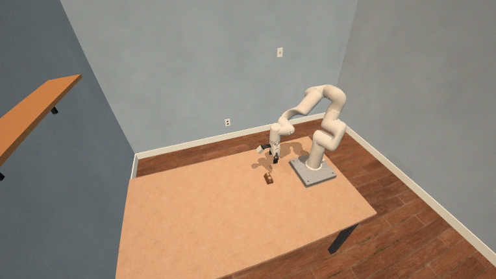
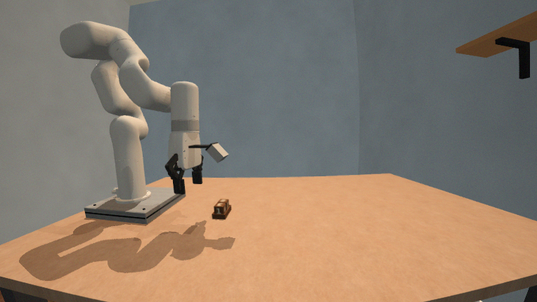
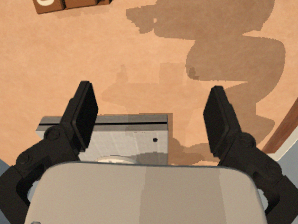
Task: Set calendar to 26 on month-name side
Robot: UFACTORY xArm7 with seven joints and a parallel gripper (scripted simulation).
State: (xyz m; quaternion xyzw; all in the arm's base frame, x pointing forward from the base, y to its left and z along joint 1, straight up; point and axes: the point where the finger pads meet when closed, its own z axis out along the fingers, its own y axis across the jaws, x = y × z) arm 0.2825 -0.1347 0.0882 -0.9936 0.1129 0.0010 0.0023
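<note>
The brown cube is 10 cm below my hand, 9 cm to the left of it and 8 cm ahead of it. From my hand the other things lie so: brown tray 12 cm below, 8 cm ahead, 7 cm to the left.
</note>
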